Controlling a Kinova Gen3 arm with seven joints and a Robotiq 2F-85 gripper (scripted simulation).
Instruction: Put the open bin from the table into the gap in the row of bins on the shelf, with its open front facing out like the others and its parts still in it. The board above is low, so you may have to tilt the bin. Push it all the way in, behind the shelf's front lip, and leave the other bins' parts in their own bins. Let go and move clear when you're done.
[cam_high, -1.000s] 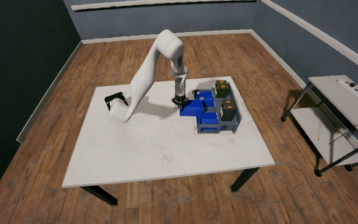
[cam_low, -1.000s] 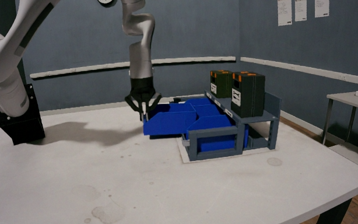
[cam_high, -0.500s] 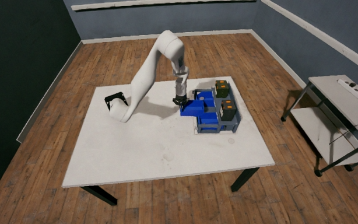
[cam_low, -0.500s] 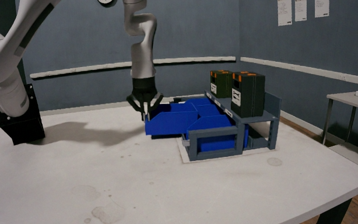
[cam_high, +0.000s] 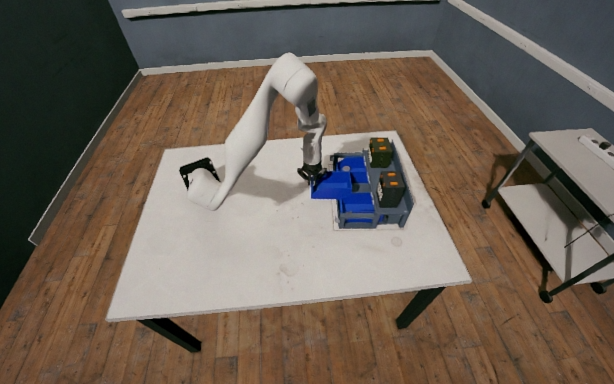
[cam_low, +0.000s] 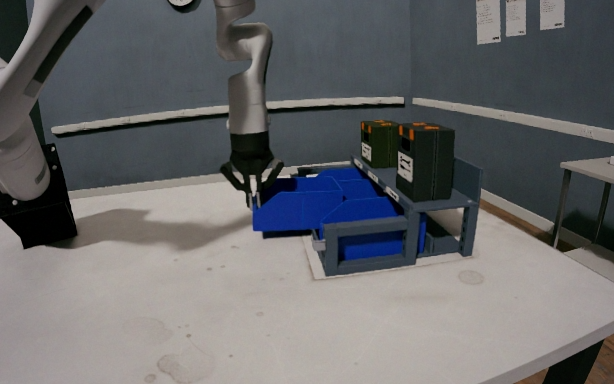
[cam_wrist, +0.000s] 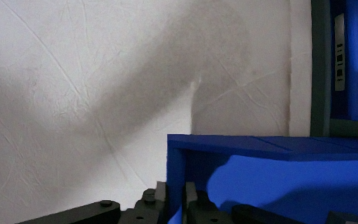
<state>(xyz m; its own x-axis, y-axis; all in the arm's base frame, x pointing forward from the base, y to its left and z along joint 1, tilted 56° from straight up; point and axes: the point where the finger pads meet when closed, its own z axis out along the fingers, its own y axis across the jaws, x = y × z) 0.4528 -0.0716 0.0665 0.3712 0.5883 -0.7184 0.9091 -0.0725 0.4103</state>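
Now: the grey block 2 cm ahead of my hand, 5 cm to the right of it and 3 cm below it. Also, from my hand: grey shelf (21 cm ahead, 10 cm to the right).
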